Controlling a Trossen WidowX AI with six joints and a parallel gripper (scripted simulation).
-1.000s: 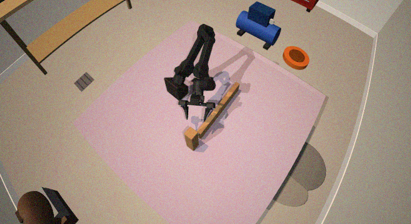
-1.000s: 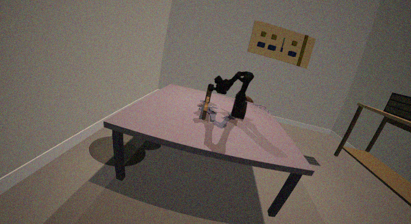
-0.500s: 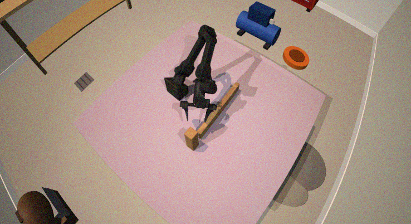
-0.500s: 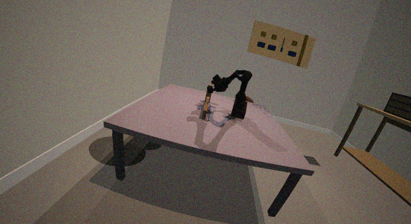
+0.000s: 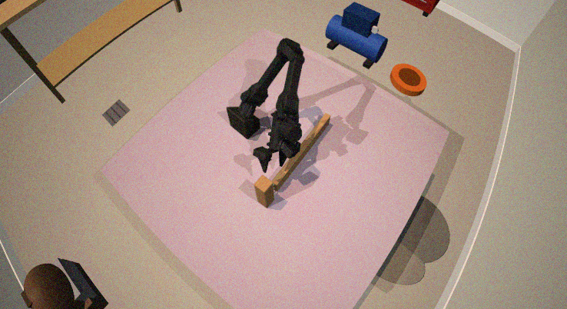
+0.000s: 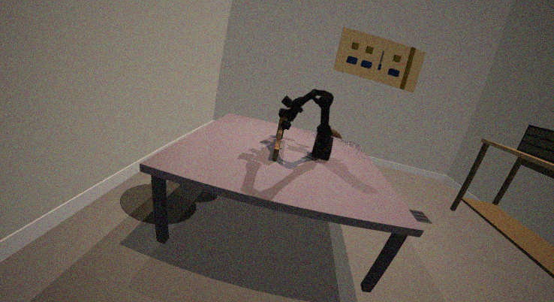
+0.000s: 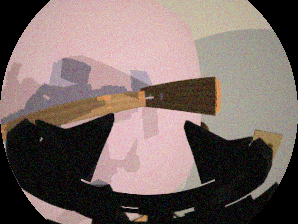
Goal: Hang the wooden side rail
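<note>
Right now the upright headboard post is 30 mm ahead of my gripper tip, 80 mm to the right of it and 30 mm below it.
</note>
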